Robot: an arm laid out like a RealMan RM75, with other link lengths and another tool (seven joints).
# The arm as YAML. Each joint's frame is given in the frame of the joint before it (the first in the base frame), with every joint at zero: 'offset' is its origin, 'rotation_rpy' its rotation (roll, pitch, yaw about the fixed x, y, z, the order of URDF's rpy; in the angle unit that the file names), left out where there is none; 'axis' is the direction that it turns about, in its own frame. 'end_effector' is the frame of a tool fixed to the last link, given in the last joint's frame.
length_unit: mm
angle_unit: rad
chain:
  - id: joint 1
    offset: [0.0, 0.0, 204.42]
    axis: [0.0, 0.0, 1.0]
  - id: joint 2
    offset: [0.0, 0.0, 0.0]
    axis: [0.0, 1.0, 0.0]
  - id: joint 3
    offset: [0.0, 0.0, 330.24]
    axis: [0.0, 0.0, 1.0]
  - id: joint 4
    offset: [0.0, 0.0, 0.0]
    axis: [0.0, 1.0, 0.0]
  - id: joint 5
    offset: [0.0, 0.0, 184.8]
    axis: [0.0, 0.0, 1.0]
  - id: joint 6
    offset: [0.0, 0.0, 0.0]
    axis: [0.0, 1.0, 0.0]
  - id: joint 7
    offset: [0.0, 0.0, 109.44]
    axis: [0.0, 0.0, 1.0]
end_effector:
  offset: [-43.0, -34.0, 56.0]
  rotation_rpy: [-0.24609, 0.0, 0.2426]
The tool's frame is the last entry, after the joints.
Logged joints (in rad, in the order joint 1, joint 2, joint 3, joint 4, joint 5, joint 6, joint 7), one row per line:
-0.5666, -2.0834, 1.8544, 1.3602, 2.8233, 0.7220, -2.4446
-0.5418, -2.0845, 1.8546, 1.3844, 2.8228, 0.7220, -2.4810
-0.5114, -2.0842, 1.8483, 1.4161, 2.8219, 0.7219, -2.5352
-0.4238, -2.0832, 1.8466, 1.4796, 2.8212, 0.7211, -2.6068
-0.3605, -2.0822, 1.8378, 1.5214, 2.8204, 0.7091, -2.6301
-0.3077, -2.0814, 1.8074, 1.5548, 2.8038, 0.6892, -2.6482
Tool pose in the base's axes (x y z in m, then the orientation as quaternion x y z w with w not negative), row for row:
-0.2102, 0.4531, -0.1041, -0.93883, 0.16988, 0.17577, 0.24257
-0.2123, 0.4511, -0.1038, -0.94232, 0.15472, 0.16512, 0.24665
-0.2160, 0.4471, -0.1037, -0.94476, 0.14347, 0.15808, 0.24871
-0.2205, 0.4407, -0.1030, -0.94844, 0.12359, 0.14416, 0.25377
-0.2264, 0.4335, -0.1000, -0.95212, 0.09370, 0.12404, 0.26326
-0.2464, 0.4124, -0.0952, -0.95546, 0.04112, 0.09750, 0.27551
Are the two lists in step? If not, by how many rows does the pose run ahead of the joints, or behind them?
The pose runs 2 rows behind the joints: the pose in row i belongs to the joints in row i - 2.
